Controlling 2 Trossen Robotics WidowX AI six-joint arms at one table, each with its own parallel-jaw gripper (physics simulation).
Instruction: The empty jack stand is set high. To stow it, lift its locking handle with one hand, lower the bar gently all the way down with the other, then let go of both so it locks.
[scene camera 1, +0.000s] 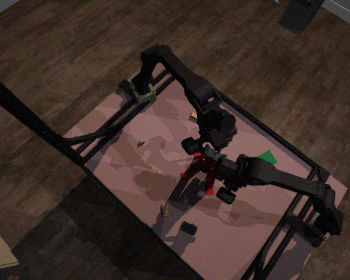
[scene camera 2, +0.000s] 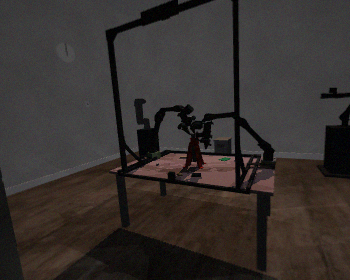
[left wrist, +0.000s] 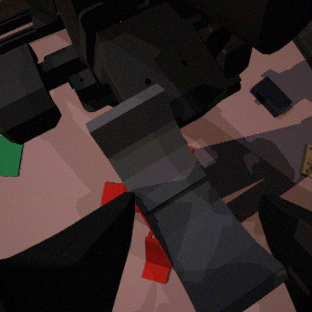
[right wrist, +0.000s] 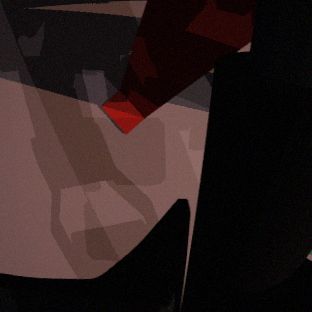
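Note:
A red jack stand (scene camera 1: 198, 167) (scene camera 2: 194, 153) stands in the middle of the pink table (scene camera 1: 126, 130). Its grey bar (left wrist: 173, 201) rises from the red legs (left wrist: 156, 258). My left gripper (scene camera 1: 203, 148) (scene camera 2: 191, 130) (left wrist: 197, 202) comes down from above and is shut on the bar's top, one finger on each side. My right gripper (scene camera 1: 216, 164) (scene camera 2: 204, 136) reaches in from the right at the stand's side and is shut on the locking handle. The handle itself is hidden in the dark of the right wrist view, where one red foot (right wrist: 124, 117) shows.
A green patch (scene camera 1: 268, 156) (scene camera 2: 224, 159) (left wrist: 9, 156) lies right of the stand. A black block (scene camera 1: 188, 228) (left wrist: 270, 96) and a tan domino (scene camera 1: 164, 210) (left wrist: 307, 161) lie near the front edge. A small grey piece (scene camera 1: 140, 143) lies to the left. Black frame posts (scene camera 2: 236, 83) stand around the table.

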